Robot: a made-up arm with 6 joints.
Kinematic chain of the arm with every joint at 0, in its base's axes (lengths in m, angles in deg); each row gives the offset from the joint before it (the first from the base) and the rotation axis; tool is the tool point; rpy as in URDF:
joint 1: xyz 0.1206 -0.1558 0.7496 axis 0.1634 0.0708 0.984
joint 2: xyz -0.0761 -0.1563 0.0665 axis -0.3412 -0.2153 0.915
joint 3: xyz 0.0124 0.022 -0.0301 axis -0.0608 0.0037 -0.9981
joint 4: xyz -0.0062 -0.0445 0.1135 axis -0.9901 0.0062 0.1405
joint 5: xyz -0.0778 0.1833 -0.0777 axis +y
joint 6: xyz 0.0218 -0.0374 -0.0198 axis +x
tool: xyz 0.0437 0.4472 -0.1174 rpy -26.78 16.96 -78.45
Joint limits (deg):
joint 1: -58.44..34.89
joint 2: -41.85..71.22
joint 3: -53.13..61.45
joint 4: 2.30..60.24
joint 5: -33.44..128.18
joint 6: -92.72..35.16
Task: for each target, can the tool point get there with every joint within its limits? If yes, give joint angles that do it. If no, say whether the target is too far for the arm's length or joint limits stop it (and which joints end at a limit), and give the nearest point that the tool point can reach.
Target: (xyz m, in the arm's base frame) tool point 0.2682 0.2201 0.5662
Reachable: yes | joints -37.60 -32.71 36.99 51.49 101.94 -27.91
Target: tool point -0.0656 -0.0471 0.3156
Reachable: yes | joints -1.62 -6.25 21.63 39.26 32.72 -16.33
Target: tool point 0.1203 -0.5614 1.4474
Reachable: no: joint limits stop it (at a limit: joint 2, joint 3, joint 4, joint 5, joint 6) | nearest point 0.0706 -0.6229 1.2167 | short by 0.244 m
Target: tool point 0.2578 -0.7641 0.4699
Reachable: yes | joints 21.59 62.66 4.07 33.02 51.36 -69.67
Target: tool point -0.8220 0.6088 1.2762
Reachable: no: too far | nearest point -0.4443 0.2331 0.9783 | short by 0.610 m
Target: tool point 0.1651 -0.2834 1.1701
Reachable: no: joint limits stop it (at a limit: joint 1, joint 2, joint 3, joint 4, joint 5) | nearest point 0.4708 -0.1901 1.1315 | short by 0.322 m
